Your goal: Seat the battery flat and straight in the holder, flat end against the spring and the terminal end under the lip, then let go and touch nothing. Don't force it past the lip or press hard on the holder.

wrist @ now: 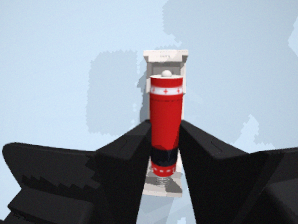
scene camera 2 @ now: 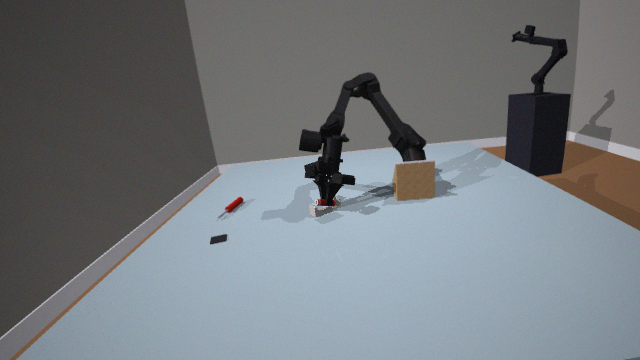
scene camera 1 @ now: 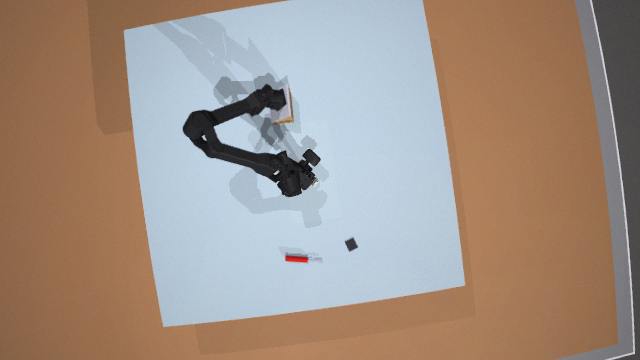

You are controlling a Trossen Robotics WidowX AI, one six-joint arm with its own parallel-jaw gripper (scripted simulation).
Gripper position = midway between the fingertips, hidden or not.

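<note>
A battery (wrist: 165, 92) is visible; scene camera 1 does not show it, hidden by the gripper. The gripper (scene camera 2: 325, 204), (wrist: 164, 125) is visible as well.
</note>
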